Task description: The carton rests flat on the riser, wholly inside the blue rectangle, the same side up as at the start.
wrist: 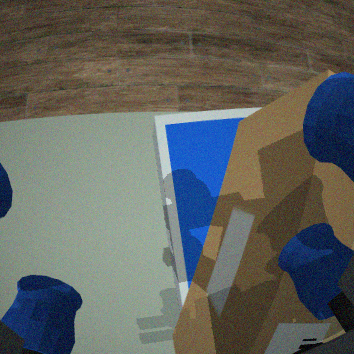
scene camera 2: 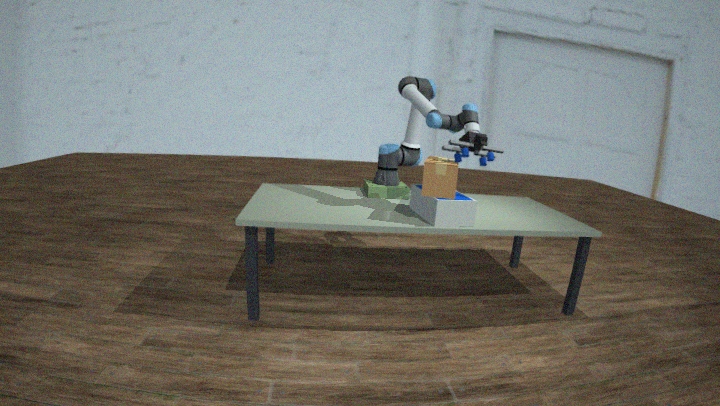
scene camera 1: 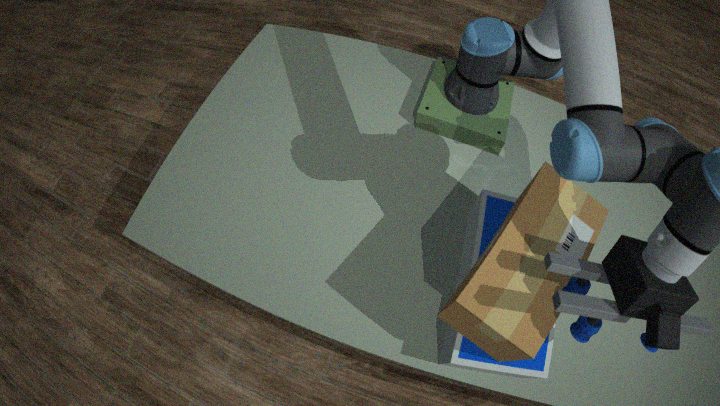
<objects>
The suction head (scene camera 1: 581, 330) carries nothing. The cup is 19 cm from the middle of a brown carton (scene camera 1: 504, 305).
</objects>
